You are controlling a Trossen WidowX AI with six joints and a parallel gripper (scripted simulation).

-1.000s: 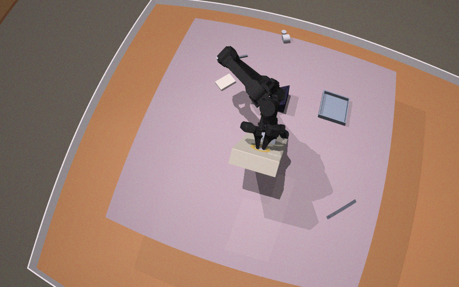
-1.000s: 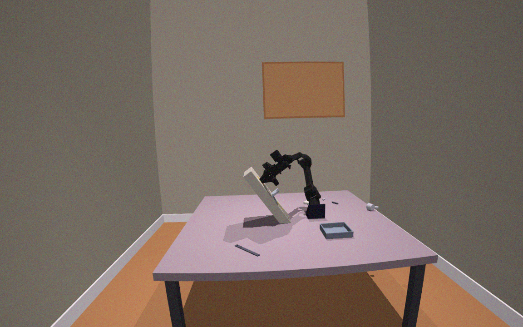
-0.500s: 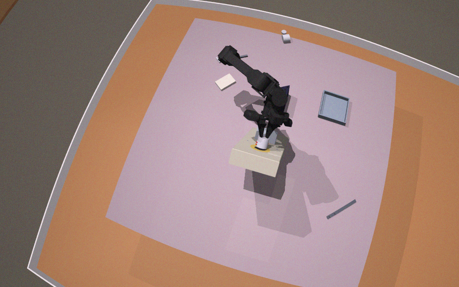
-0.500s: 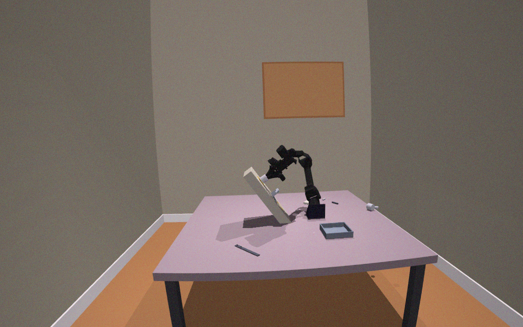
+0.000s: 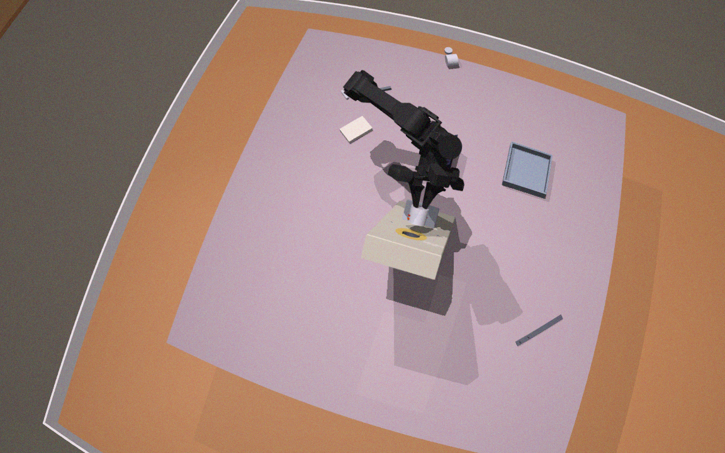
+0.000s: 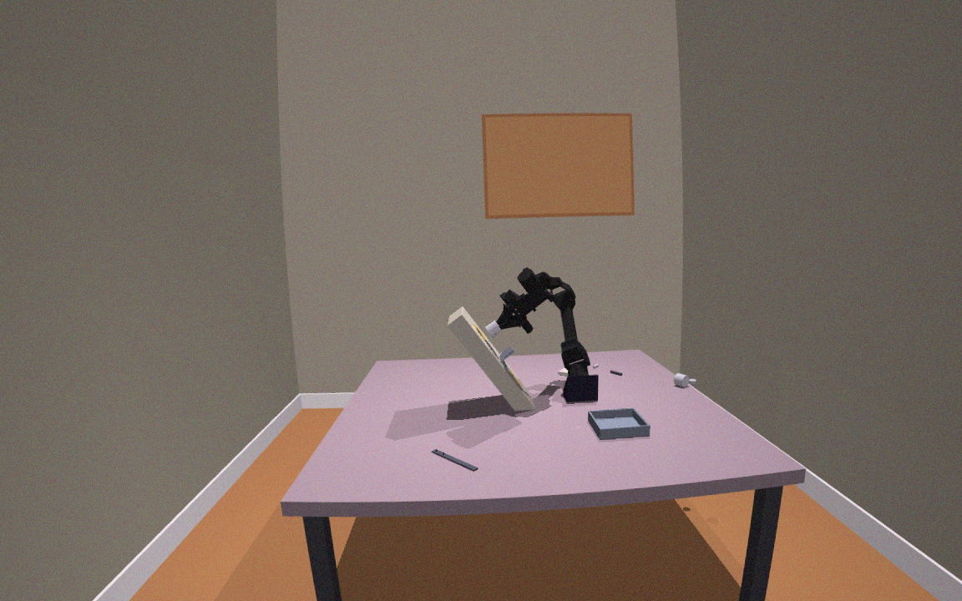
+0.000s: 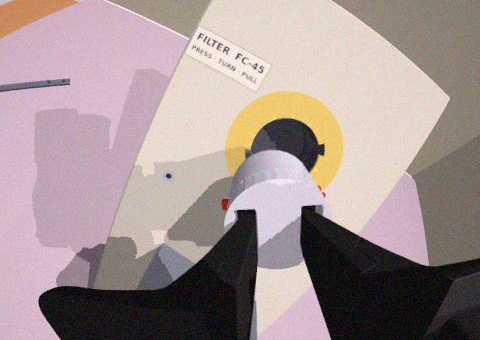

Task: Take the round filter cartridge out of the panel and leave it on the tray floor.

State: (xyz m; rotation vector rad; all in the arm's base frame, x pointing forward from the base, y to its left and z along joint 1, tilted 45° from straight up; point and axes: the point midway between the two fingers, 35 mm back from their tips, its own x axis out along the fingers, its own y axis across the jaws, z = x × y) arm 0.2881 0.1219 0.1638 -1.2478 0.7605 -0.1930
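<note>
Right now my gripper tip is 1 cm short of the white round filter cartridge and 1 cm above it. The rest, counted from my gripper tip: cream pad 35 cm behind, 26 cm to the right, 27 cm below; then grey tray 32 cm behind, 32 cm to the left, 27 cm below; then cream service panel 3 cm ahead, 1 cm to the right, 10 cm below.
</note>
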